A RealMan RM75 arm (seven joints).
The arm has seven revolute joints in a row. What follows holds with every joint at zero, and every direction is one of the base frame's.
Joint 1 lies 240.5 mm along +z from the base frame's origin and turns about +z.
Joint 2 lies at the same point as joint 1 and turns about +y.
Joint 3 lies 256.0 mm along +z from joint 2 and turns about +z.
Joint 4 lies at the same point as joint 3 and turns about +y.
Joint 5 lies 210.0 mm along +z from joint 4 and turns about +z.
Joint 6 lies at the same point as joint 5 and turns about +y.
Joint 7 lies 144.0 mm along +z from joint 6 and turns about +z.
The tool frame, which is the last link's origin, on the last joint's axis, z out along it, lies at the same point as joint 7; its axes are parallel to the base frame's.
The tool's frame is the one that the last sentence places.
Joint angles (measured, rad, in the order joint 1, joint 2, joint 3, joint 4, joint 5, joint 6, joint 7), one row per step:
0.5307, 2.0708, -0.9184, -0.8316, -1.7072, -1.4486, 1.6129
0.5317, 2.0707, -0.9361, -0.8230, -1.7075, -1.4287, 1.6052
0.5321, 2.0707, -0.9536, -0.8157, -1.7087, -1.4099, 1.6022
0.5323, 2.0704, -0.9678, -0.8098, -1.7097, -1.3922, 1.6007
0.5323, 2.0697, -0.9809, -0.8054, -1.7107, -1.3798, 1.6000
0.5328, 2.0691, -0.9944, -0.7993, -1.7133, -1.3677, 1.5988
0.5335, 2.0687, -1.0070, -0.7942, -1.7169, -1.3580, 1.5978
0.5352, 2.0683, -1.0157, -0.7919, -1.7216, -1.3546, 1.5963
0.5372, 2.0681, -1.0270, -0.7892, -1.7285, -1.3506, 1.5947
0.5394, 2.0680, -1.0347, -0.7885, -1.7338, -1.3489, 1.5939
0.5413, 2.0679, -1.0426, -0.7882, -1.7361, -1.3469, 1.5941
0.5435, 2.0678, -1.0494, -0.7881, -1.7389, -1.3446, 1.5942
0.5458, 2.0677, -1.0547, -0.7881, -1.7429, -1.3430, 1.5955
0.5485, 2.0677, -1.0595, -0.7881, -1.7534, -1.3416, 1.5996
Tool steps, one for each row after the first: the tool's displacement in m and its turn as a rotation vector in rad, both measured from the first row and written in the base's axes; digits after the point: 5 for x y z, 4 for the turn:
0.00090, 0.00088, -0.00417, -0.0004, -0.0141, -0.0027
0.00192, 0.00147, -0.00822, -0.0033, -0.0274, -0.0080
0.00306, 0.00221, -0.01132, -0.0040, -0.0390, -0.0145
0.00389, 0.00246, -0.01395, -0.0070, -0.0492, -0.0180
0.00493, 0.00248, -0.01709, -0.0119, -0.0607, -0.0214
0.00574, 0.00229, -0.02011, -0.0179, -0.0722, -0.0230
0.00573, 0.00202, -0.02219, -0.0240, -0.0820, -0.0194
0.00575, 0.00149, -0.02501, -0.0325, -0.0950, -0.0146
0.00529, 0.00124, -0.02682, -0.0387, -0.1043, -0.0092
0.00456, 0.00110, -0.02837, -0.0439, -0.1107, -0.0048
0.00384, 0.00115, -0.02971, -0.0480, -0.1173, -0.0005
0.00326, 0.00121, -0.03087, -0.0524, -0.1237, 0.0026
0.00326, 0.00106, -0.03242, -0.0600, -0.1347, 0.0039

